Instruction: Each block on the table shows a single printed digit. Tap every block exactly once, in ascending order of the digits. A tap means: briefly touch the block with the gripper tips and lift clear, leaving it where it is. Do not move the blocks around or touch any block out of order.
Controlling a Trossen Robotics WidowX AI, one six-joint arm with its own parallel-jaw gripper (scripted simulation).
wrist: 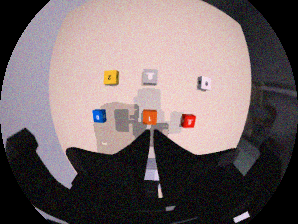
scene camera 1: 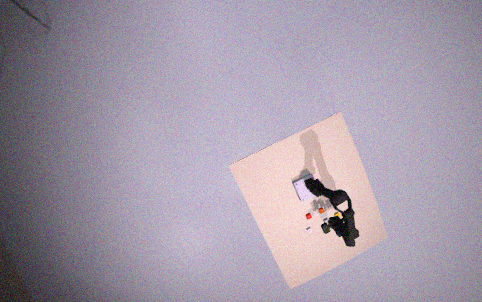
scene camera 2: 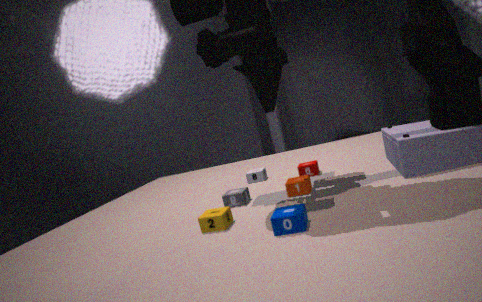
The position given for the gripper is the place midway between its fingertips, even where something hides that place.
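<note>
A blue block marked 0 (scene camera 2: 292,219) is in view, and so is the gripper (scene camera 2: 269,112), which is shut and holds nothing. The wrist view shows the gripper (wrist: 151,132) too.
</note>
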